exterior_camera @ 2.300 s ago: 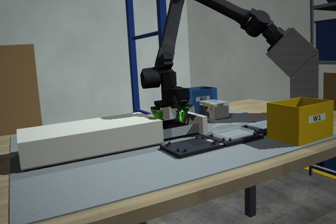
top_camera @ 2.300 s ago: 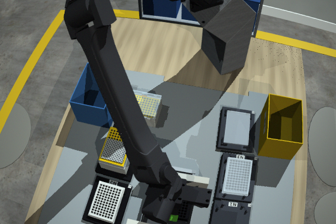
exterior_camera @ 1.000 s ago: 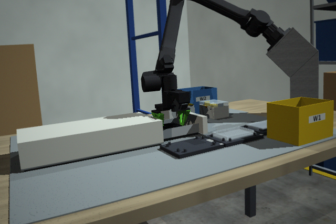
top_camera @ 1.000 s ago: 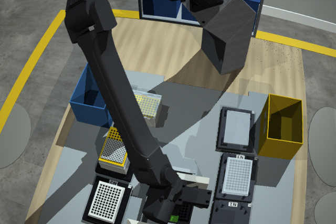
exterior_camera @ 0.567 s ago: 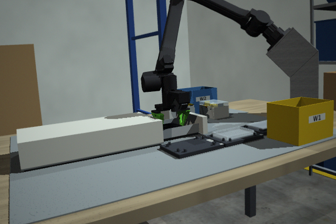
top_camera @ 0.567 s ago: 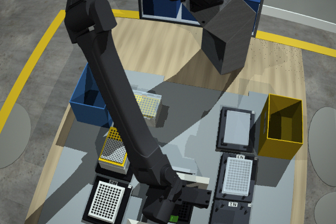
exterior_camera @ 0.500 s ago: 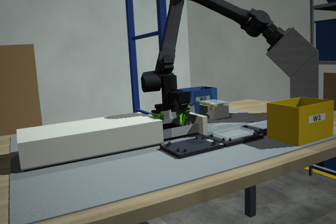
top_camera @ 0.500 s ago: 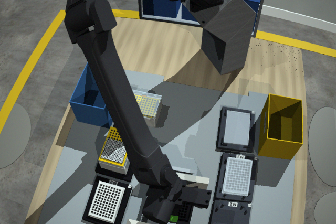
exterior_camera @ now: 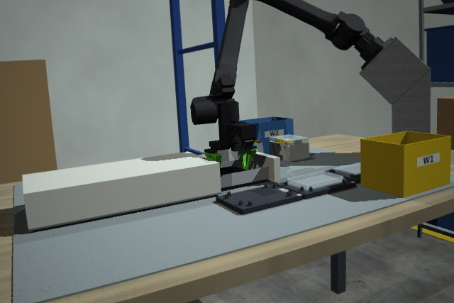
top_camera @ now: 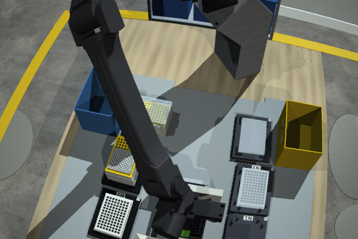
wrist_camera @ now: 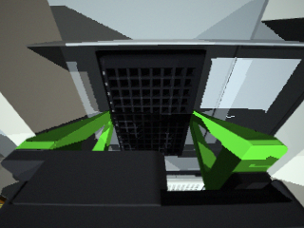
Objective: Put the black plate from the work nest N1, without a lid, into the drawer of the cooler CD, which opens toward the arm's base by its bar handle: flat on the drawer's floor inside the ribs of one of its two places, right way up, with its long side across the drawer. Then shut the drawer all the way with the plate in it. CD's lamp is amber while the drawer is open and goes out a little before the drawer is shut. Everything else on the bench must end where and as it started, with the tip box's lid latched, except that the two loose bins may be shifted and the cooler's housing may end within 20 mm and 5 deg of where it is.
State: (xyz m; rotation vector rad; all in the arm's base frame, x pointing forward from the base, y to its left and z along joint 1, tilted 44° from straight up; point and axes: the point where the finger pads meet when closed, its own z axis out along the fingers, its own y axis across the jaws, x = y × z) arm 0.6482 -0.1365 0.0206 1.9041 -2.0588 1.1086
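Now: hand right at the black plate. From my hand the other things lie so: white grid plate 19 cm to the right, 1 cm below; cooler CD 16 cm ahead, 3 cm to the right, 1 cm above; drawer 4 cm ahead, 1 cm to the right.
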